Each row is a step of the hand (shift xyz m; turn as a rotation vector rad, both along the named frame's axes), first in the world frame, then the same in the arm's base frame.
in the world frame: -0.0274 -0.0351 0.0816 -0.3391 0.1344 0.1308
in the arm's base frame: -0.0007 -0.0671 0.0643 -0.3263 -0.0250 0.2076
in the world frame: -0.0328 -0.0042 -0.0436 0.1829 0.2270 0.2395
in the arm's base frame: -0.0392 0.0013 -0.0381 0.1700 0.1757 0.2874
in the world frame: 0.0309 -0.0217 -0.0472 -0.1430 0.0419 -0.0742
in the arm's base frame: 0.0246 0.0058 -0.0549 -0.1611 0.0201 -0.0368
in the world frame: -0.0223 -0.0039 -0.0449 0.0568 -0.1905 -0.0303
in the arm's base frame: -0.0296 0.0051 -0.0403 0.0926 -0.1429 -0.1069
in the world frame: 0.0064 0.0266 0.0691 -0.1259 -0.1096 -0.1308
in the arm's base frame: 0.0142 0.0022 0.0729 -0.1209 -0.0908 -0.1487
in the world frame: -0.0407 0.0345 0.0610 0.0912 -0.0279 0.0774
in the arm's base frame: -0.0340 -0.0020 0.0735 0.1093 -0.0241 0.0506
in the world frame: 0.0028 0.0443 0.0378 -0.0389 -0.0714 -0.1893
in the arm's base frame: 0.0001 0.0276 0.0514 -0.0596 -0.0111 -0.1969
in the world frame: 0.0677 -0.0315 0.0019 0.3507 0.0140 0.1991
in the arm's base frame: 0.0721 -0.0087 -0.0175 0.3711 0.0490 0.1508
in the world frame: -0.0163 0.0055 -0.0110 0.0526 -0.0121 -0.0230
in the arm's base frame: -0.0191 0.0038 -0.0062 0.0480 0.0126 -0.0313
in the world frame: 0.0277 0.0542 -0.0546 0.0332 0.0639 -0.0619
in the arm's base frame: 0.0021 0.0751 -0.0322 0.0035 0.0879 -0.0358
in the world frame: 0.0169 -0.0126 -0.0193 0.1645 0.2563 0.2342
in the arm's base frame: 0.0150 0.0003 -0.0243 0.1445 0.1982 0.2957
